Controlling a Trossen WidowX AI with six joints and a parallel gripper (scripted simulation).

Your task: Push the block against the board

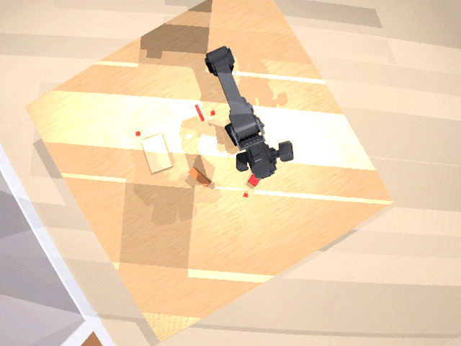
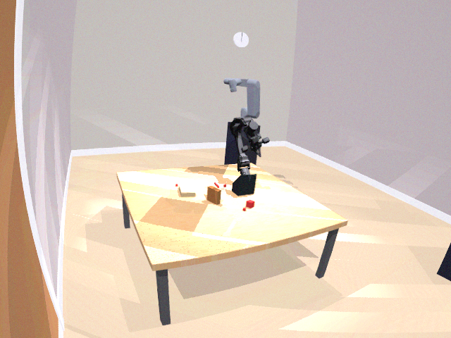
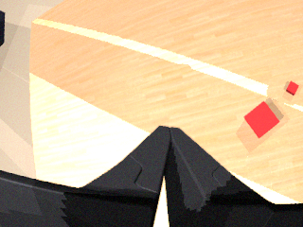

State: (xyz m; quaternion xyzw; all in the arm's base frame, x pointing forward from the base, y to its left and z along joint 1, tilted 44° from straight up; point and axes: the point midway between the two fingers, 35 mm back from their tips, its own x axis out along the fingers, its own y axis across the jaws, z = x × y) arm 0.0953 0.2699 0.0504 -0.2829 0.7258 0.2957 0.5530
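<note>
My gripper tip is 230 mm short of the square block, 150 mm to the left of it and 280 mm above it. Also, from my gripper tip: red stick 50 mm ahead, 380 mm to the right, 320 mm below; then board 320 mm ahead, 360 mm to the right, 310 mm below; then red cube 50 mm ahead, 20 mm to the left, 310 mm below.
</note>
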